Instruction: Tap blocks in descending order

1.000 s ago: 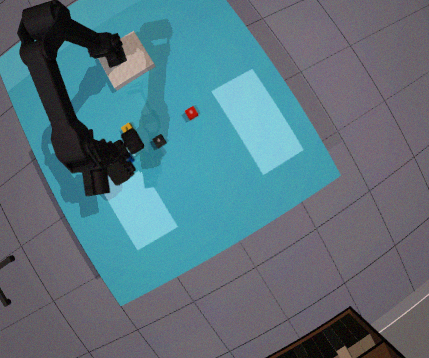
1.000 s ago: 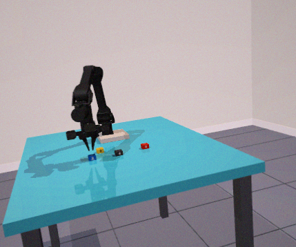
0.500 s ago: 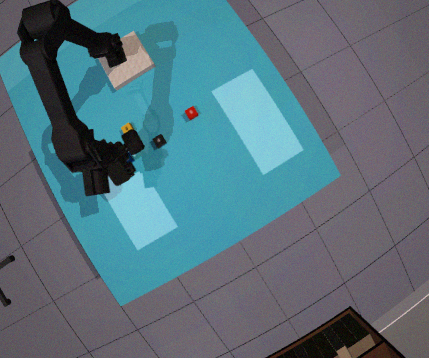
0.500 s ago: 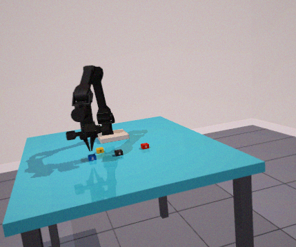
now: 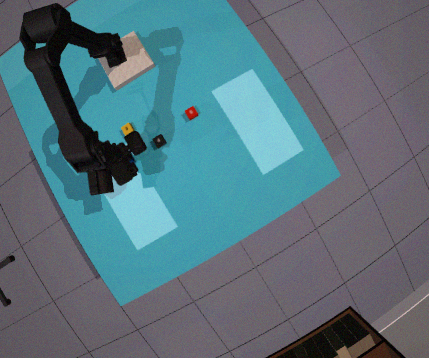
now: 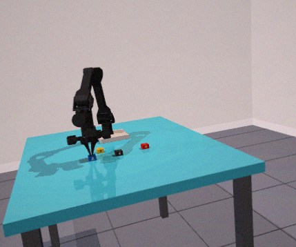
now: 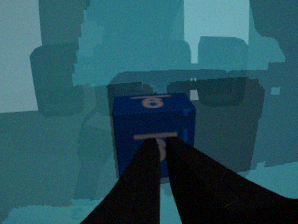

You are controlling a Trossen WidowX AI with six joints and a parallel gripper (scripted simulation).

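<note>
My gripper tip is now 10 mm above the blue block. Round my gripper tip: red block 250 mm to the left, 60 mm behind, 10 mm below; then black block 120 mm to the left, 10 mm below, 10 mm behind; then yellow block 90 mm behind, 40 mm to the left, 10 mm below.
</note>
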